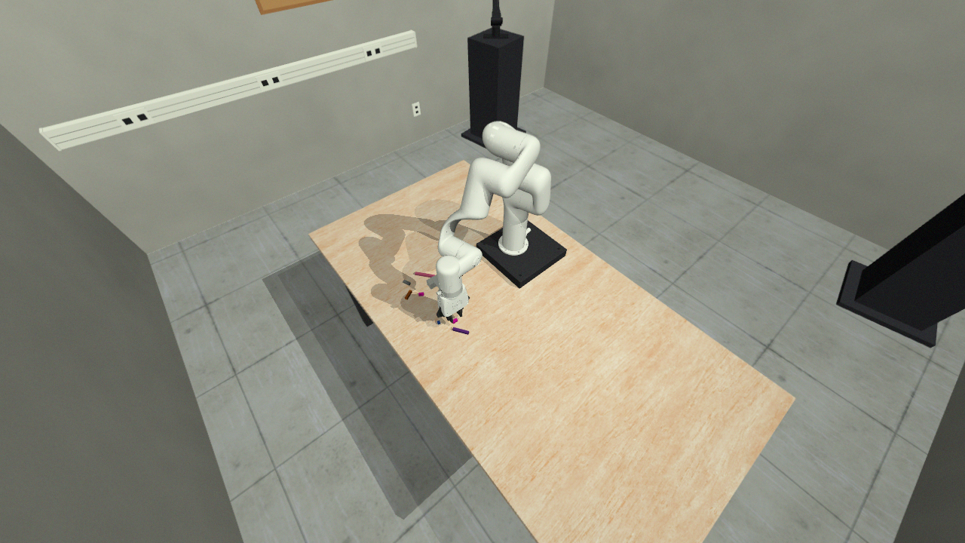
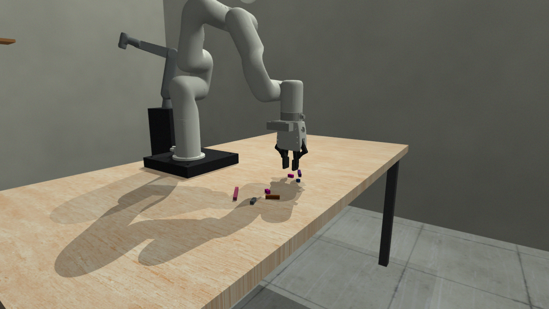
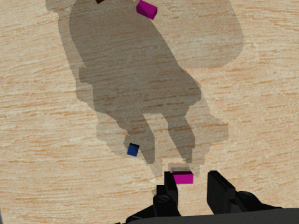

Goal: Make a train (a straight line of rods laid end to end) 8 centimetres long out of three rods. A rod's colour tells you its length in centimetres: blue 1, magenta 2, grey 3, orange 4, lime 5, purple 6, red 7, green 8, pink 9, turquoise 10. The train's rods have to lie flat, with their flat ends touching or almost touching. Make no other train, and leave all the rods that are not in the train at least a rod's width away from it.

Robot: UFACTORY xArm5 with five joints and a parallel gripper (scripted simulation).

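My hand is 5 cm to the right of the purple rod, 4 cm above it and 2 cm short of it. Also, from my hand: orange rod (22 cm to the right, 4 cm below, 3 cm ahead); then pink rod (24 cm to the right, 8 cm behind, 4 cm below); then blue rod (5 cm ahead, 4 cm to the right, 4 cm below).
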